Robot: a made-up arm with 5 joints. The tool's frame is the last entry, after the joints.
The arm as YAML. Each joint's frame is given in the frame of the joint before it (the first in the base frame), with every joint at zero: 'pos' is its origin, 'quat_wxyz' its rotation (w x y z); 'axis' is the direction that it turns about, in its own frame. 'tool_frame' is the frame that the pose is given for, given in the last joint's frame.
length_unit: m
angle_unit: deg
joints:
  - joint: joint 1
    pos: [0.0, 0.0, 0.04]
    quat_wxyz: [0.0, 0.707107, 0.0, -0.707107]
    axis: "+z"
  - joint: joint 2
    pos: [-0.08, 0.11, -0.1]
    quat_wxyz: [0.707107, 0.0, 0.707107, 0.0]
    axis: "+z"
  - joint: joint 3
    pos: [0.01, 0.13, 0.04]
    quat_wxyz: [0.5, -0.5, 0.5, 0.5]
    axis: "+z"
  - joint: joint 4
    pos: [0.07, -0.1, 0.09]
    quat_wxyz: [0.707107, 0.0, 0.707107, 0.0]
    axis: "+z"
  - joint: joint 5
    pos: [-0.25, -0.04, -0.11]
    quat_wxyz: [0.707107, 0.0, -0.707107, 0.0]
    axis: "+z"
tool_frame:
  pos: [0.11, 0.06, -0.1]
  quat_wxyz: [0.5, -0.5, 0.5, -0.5]
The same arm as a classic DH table. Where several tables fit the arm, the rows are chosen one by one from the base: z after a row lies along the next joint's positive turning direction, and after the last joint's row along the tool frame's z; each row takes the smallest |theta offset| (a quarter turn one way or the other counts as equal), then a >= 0, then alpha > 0; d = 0 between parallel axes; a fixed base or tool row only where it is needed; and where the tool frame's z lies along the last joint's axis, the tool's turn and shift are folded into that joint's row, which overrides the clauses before.
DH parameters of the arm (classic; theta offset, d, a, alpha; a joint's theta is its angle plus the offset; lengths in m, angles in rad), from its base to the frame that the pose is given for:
base (fixed): -1.5708 0.04 0 1.5708
joint 1: 0 -0.1 0.11 1.5708
joint 2: -1.5708 -0.04 0.01 -1.5708
joint 3: 0 0.22 0.1 -1.5708
joint 4: 0 -0.04 0.04 1.5708
joint 5: 0 0.15 -0.06 -1.5708
tool (fixed): 0 0.11 0 0

